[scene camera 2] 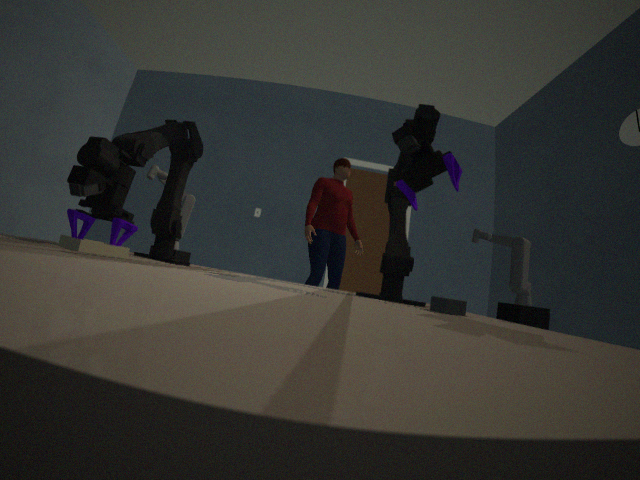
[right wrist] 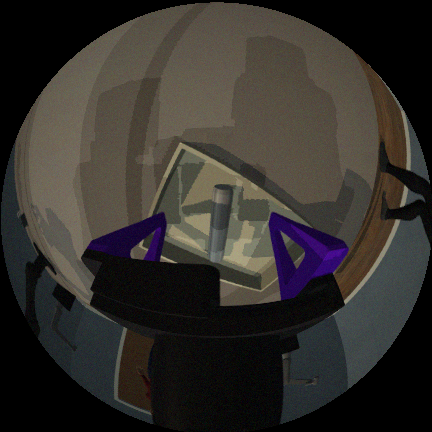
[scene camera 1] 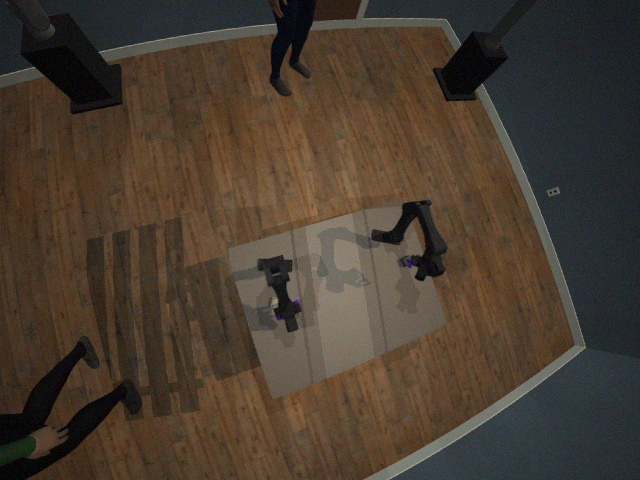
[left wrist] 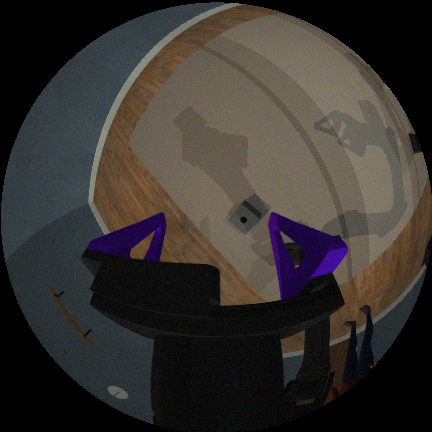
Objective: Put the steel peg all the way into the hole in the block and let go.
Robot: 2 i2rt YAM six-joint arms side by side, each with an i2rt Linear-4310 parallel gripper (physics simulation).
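Pixels of known places: left gripper, fingertip midpoint: (scene camera 2: 435,200) (left wrist: 216,217); right gripper, fingertip midpoint: (right wrist: 217,217); left arm's base, origin of the base link: (scene camera 2: 390,300) (right wrist: 43,257) (scene camera 1: 386,237); right arm's base, origin of the base link: (scene camera 2: 160,260).
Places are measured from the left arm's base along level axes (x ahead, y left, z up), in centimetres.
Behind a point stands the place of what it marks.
The steel peg (right wrist: 220,220) @[z 1.9, x 54.4, y -54.9 cm], a grey cylinder, lies inside the shallow cream tray (right wrist: 240,276) @[z 1.2, x 48.6, y -61.2 cm] (scene camera 2: 98,248) @[z 1.3, x 54.9, y -49.5 cm] in the right wrist view. My right gripper (right wrist: 217,217) @[z 0.8, x 54.0, y -54.9 cm] (scene camera 2: 97,240) @[z 0.8, x 54.0, y -54.9 cm] is open and low over the tray, its fingers apart on either side of the peg without gripping it. The block (left wrist: 240,214) @[z 3.3, x 14.5, y 15.9 cm] (scene camera 2: 448,305) @[z 1.9, x 16.7, y 15.5 cm], small and grey, has a round dark hole in its top and a dark slot or band beside the hole. My left gripper (left wrist: 216,217) @[z 24.0, x 21.2, y 10.7 cm] (scene camera 2: 436,199) @[z 24.0, x 21.2, y 10.7 cm] is open and empty, high above the table near the block. The hole shows no peg in it.
The pale table (scene camera 1: 351,320) @[z 0.0, x 55.0, y -15.7 cm] (scene camera 2: 310,361) @[z 0.0, x 67.2, y 8.3 cm] carries both arms and shadows. The tray is at the picture's left and the block at its right in scene camera 2. A person in red (scene camera 2: 333,206) stands behind the table. Another person's legs (scene camera 1: 56,372) show at lower left.
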